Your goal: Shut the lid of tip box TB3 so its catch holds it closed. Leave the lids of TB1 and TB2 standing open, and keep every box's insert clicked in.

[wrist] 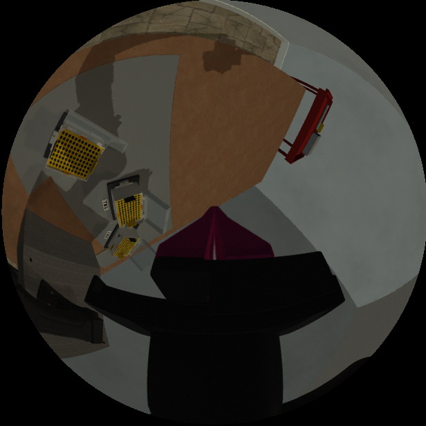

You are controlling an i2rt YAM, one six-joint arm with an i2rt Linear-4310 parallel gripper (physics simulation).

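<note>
My gripper (214, 212) has dark magenta fingers pressed together, shut and empty, to the right of the boxes and apart from them. A tip box with a yellow insert (75, 154) is at the left; its clear lid (96, 131) stands open and its label is not readable. A middle box labelled TB1, with a yellow insert (129, 210), has its clear lid (158, 214) open. A smaller-looking box beside it, with a yellow insert (124, 247), has its clear lid (145, 258) open; its label is too small to read surely. Whether the inserts are clicked in cannot be told.
The boxes stand on a grey mat (145, 95) over a brown table top (225, 120). A red rack (306, 127) is at the upper right, beyond the table edge in this view. A dark arm-like object (65, 317) lies at the lower left, by a grey wooden surface (55, 250).
</note>
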